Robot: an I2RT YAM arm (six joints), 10 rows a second.
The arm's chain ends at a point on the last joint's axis. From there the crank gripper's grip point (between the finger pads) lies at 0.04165 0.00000 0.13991 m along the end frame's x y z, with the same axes.
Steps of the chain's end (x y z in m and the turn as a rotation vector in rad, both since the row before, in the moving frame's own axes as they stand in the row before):
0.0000, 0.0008, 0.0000, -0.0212, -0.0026, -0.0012
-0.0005, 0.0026, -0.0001, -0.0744, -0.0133, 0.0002
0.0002, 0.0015, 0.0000, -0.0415, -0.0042, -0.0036
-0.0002, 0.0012, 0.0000, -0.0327, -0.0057, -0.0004
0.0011, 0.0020, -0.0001, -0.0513, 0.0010, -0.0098
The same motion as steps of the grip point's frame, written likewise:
-0.0004, 0.0037, 0.0001, -0.0212, -0.0026, -0.0012
-0.0024, 0.0130, 0.0001, -0.0744, -0.0133, 0.0002
-0.0004, 0.0072, 0.0001, -0.0415, -0.0042, -0.0036
-0.0010, 0.0058, 0.0002, -0.0327, -0.0057, -0.0004
0.0013, 0.0088, -0.0003, -0.0513, 0.0010, -0.0098

